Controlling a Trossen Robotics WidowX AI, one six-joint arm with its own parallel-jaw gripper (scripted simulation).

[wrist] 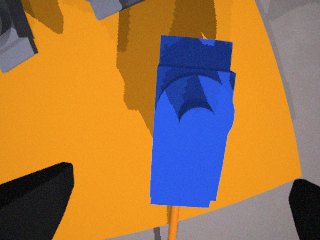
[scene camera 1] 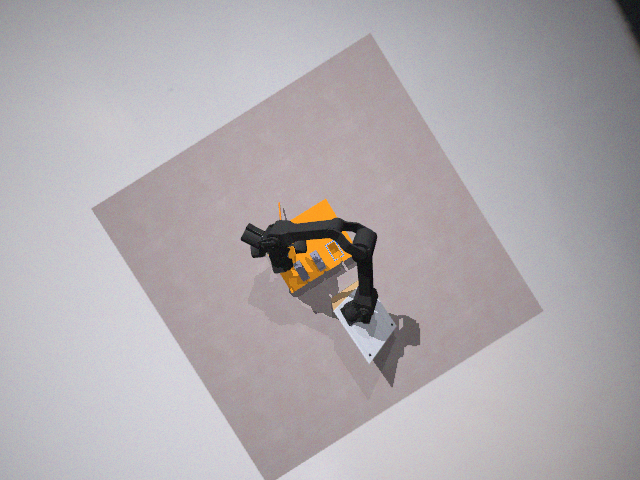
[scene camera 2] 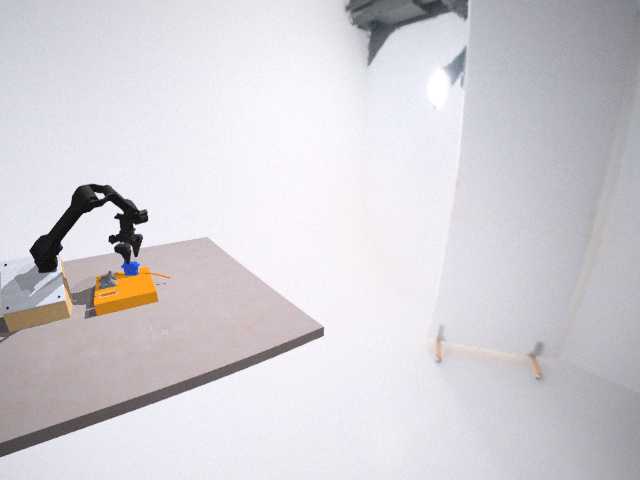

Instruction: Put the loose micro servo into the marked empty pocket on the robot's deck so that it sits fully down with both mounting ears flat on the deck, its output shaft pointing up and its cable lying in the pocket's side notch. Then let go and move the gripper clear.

The gripper [scene camera 2: 132, 260] is open and holds nothing. Also in view: a blue micro servo [wrist: 194, 112] and an orange robot deck [scene camera 2: 132, 291].
The gripper shows as well in the wrist view [wrist: 186, 185]. The orange robot deck also shows in the wrist view [wrist: 88, 97] and in scene camera 1 [scene camera 1: 322, 211].
